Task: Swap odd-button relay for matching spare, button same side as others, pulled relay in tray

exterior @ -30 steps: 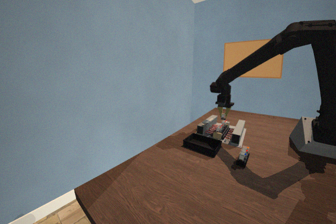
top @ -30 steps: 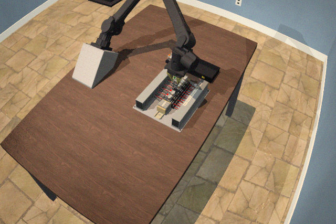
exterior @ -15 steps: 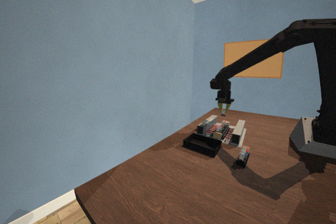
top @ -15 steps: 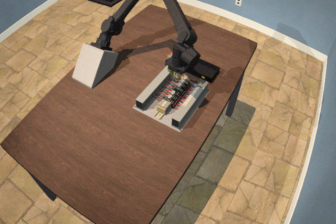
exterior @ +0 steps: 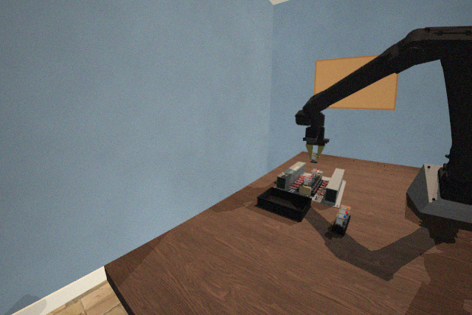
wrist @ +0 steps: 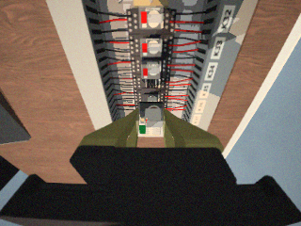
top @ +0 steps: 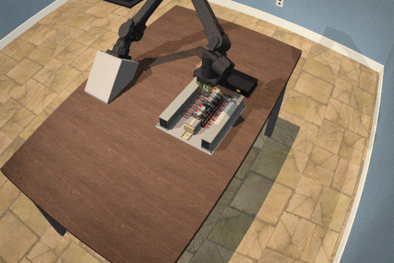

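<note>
My gripper is now 250 mm to the right of the black tray, 120 mm above it and 30 mm short of it.
</note>
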